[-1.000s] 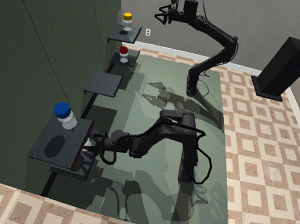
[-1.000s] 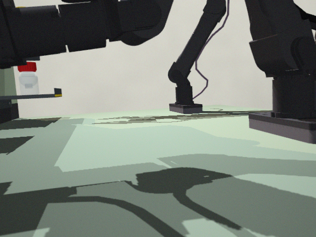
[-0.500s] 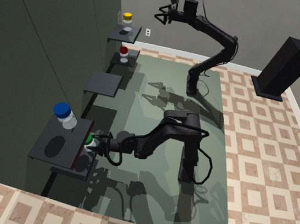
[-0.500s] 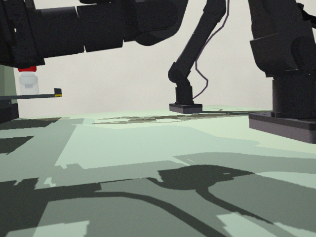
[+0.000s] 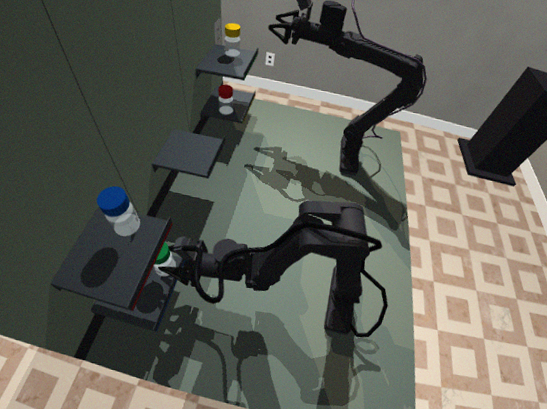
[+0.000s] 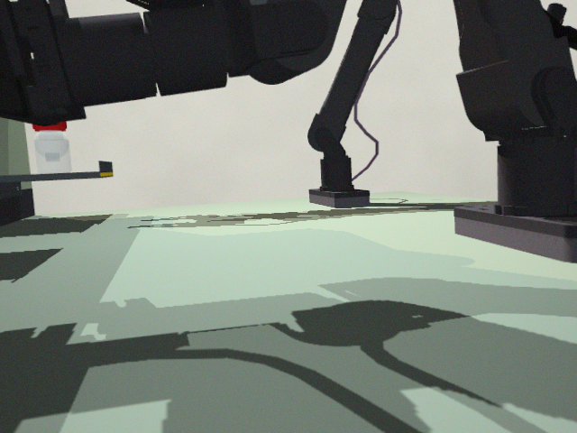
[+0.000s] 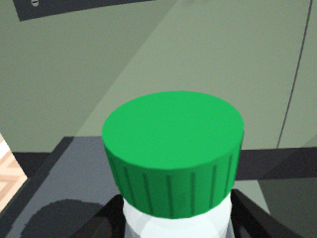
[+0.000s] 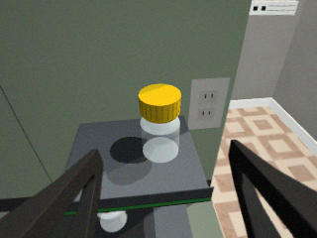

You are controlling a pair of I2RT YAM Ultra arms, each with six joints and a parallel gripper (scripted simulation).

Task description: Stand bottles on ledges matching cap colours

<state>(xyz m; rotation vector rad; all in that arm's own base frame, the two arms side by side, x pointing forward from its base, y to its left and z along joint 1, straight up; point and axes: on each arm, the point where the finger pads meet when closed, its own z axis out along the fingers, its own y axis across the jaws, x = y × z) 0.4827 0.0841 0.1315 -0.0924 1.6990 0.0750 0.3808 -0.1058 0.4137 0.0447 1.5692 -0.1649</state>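
My right hand is 15 cm short of the yellow-capped bottle, 10 cm above it and 2 cm to the left of it. The rest, counted from my right hand: blue-capped bottle: 76 cm to the left, 17 cm ahead, 10 cm below; then red-capped bottle: 29 cm below, 15 cm ahead, 9 cm to the left; then green-capped bottle: 77 cm to the left, 29 cm below, 12 cm ahead.
Now: the green-capped bottle 1 cm below my left hand and 1 cm ahead of it. Round my left hand: blue-capped bottle 18 cm above, 6 cm ahead; then red-capped bottle 68 cm to the right, 4 cm ahead, 1 cm below; then yellow-capped bottle 78 cm to the right, 18 cm above, 5 cm ahead.
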